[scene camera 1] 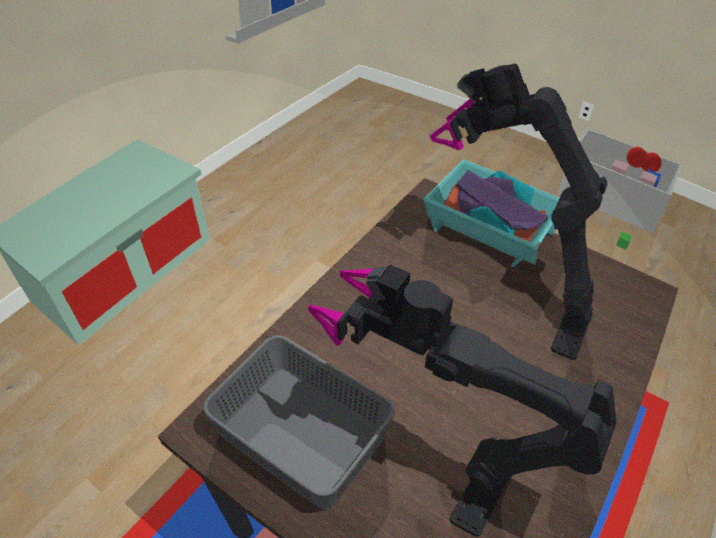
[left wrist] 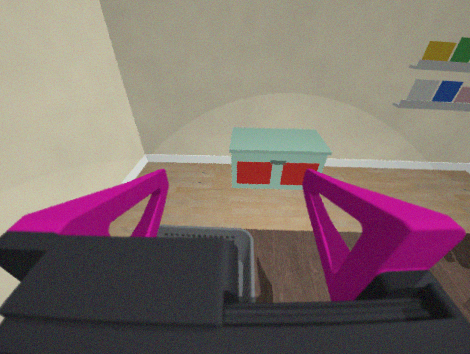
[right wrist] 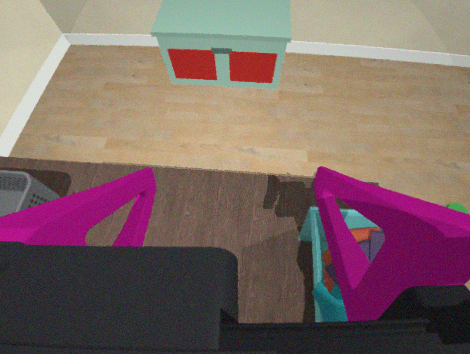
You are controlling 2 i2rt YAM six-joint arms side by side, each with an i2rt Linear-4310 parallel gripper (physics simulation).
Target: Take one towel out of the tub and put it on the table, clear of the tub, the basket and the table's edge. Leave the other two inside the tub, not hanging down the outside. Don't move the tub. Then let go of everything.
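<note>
The teal tub [scene camera 1: 485,231] [right wrist: 317,250] stands near the table's far end. A purple towel [scene camera 1: 502,201] [right wrist: 376,246] lies on top inside it, over a teal towel [scene camera 1: 489,218] [right wrist: 331,303] and an orange towel [scene camera 1: 452,198] [right wrist: 364,232]. The towels lie within the tub's walls in scene camera 1. My right gripper [scene camera 1: 441,127] [right wrist: 234,176] is open and empty, raised above and behind the tub in the picture. My left gripper [scene camera 1: 325,289] [left wrist: 235,176] is open and empty, above the table near the basket. The left wrist view does not show the tub.
The grey basket [scene camera 1: 335,384] [left wrist: 248,255] [right wrist: 24,185] stands at the near left of the dark table [scene camera 1: 399,242] [left wrist: 285,255] [right wrist: 200,215]. A mint cabinet [scene camera 1: 104,202] [left wrist: 277,141] [right wrist: 222,20] and a grey bin [scene camera 1: 625,199] stand on the floor beyond the table.
</note>
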